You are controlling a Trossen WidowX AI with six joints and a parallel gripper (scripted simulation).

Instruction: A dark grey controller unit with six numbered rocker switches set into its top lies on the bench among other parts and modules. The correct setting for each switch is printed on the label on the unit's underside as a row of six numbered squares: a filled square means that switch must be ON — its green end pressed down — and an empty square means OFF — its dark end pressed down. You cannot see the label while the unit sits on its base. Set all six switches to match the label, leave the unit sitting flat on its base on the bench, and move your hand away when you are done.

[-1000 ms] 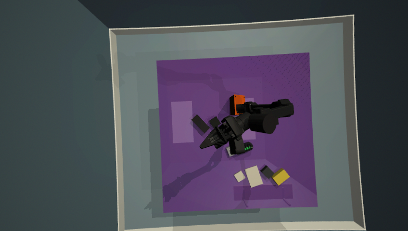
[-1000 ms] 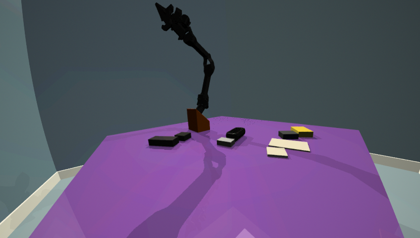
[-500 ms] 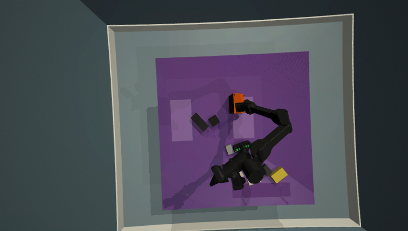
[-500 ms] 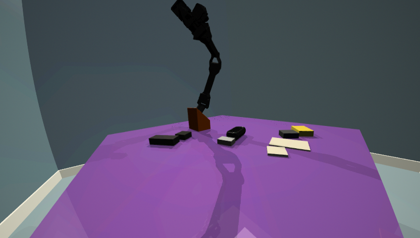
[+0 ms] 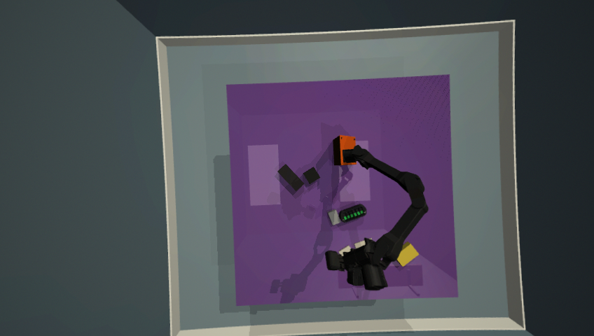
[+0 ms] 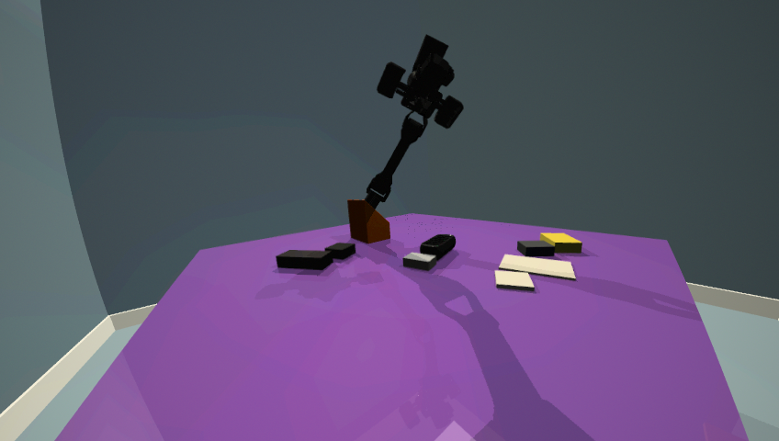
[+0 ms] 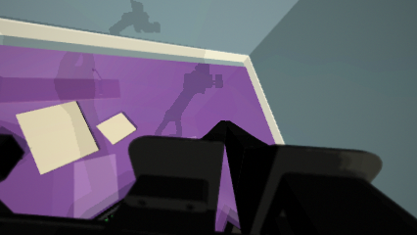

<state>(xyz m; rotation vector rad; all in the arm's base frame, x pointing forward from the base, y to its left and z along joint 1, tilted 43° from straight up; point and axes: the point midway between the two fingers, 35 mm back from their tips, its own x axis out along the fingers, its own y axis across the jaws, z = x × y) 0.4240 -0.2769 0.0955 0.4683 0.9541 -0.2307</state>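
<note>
The light grey block lies 110 mm behind my gripper tip, 80 mm to the left of it and 340 mm below it. Also, from my gripper tip: dark block (100 mm ahead, 370 mm to the left, 340 mm below); yellow block (150 mm ahead, 470 mm to the left, 340 mm below).
</note>
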